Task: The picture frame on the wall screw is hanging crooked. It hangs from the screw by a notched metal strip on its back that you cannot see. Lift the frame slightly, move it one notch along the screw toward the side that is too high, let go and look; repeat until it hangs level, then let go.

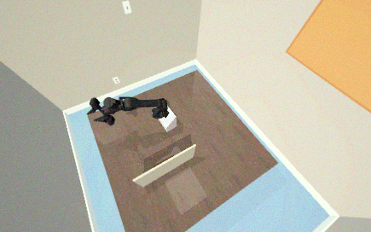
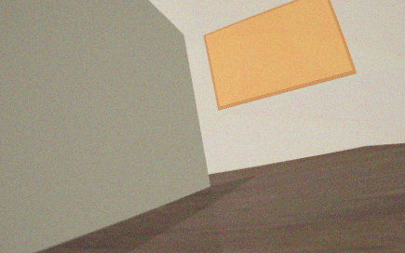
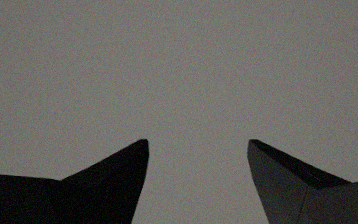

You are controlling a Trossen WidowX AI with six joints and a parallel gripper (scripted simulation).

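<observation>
My gripper tip is now 420 mm short of the picture frame, 210 mm to the right of it and 380 mm above it. Also, from my gripper tip: wall panel 430 mm ahead, 230 mm to the left, 390 mm below.
</observation>
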